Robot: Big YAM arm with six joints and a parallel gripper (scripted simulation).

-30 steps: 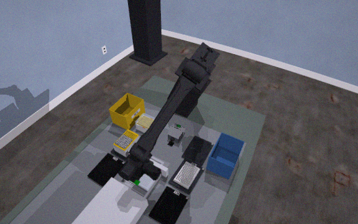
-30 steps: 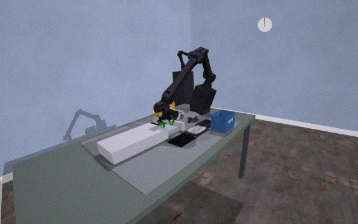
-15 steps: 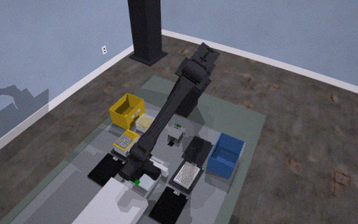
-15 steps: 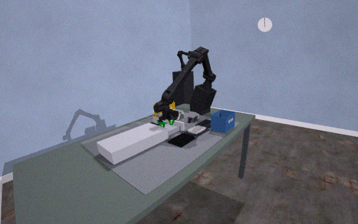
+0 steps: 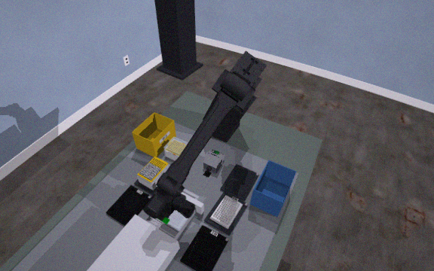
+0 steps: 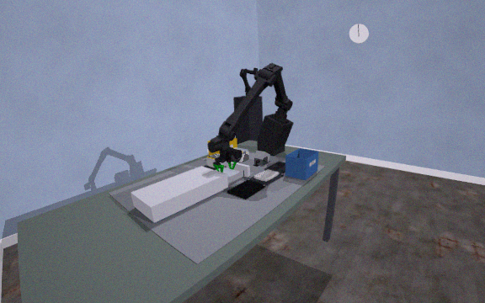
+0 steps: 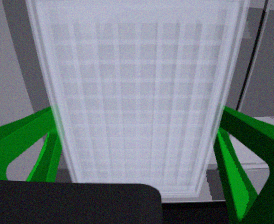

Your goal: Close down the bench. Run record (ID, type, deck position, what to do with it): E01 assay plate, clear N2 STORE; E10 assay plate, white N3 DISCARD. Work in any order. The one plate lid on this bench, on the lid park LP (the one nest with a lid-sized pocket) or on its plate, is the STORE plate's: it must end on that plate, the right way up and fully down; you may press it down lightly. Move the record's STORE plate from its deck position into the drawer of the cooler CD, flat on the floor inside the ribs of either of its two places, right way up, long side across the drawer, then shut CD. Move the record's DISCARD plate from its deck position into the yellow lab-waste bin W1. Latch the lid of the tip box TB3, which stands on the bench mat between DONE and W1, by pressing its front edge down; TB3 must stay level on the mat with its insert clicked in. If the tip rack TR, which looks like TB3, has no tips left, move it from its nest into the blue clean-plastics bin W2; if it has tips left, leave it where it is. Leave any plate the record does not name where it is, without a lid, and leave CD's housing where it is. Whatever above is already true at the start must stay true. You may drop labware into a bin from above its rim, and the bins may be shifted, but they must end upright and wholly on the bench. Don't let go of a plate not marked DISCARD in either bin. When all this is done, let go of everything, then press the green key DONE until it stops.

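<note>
Now: the clear plate right at my hand. The rest, counted from my hand: white cooler CD: 170 mm ahead, 10 mm to the left; then plate lid: right at my hand; then cooler drawer: 30 mm ahead, 10 mm below.
</note>
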